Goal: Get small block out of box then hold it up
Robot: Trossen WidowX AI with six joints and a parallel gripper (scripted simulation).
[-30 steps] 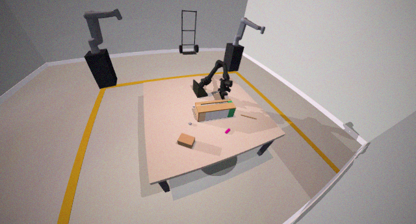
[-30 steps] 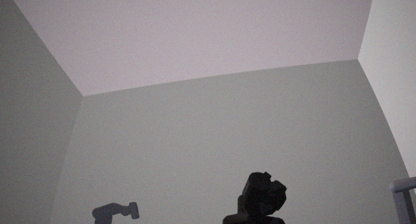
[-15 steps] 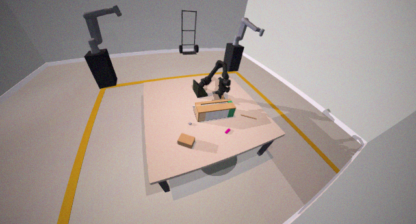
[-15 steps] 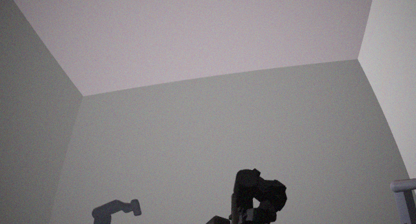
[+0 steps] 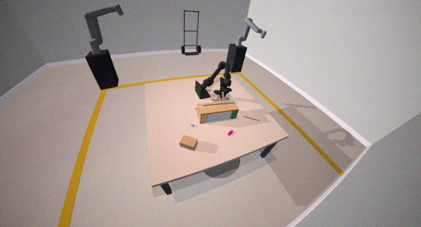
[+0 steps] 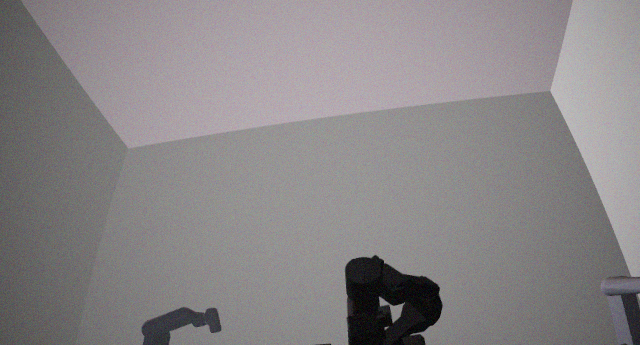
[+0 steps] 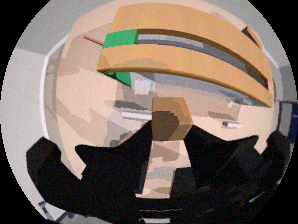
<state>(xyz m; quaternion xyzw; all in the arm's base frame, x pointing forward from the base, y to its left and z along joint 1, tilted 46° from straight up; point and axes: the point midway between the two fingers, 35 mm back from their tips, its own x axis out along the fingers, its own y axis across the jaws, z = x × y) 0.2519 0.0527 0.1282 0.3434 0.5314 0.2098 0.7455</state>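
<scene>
The tan block is 2 cm above my gripper tip and 1 cm ahead of it. Also, from my gripper tip: brown carton 50 cm to the right, 32 cm ahead, 9 cm below; thin wooden stick 29 cm ahead, 22 cm to the left, 11 cm below; magenta block 36 cm ahead, 11 cm to the right, 11 cm below.
</scene>
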